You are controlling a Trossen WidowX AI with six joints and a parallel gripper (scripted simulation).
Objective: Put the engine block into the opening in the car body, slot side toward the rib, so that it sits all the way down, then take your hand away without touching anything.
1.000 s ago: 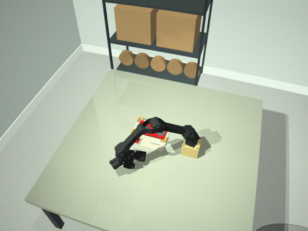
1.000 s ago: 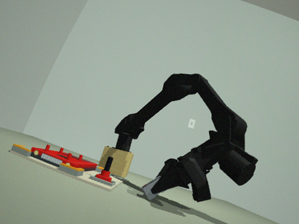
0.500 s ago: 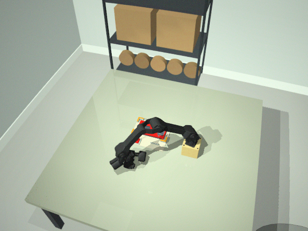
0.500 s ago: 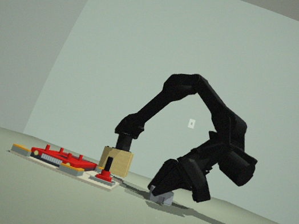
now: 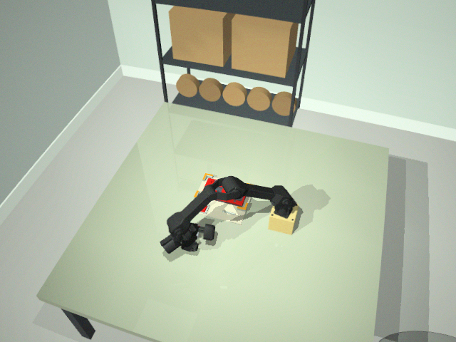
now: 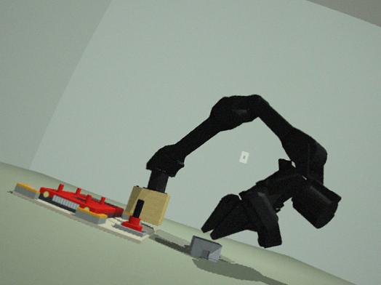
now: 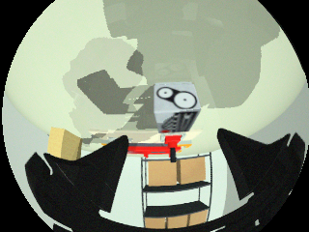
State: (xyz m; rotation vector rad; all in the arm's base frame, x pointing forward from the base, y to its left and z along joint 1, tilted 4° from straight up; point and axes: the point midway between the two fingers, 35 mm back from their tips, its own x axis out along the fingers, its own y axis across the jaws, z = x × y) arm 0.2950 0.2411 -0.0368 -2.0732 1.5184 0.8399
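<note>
My gripper tip is 10 mm to the right of the grey engine block and 30 mm above it.
</note>
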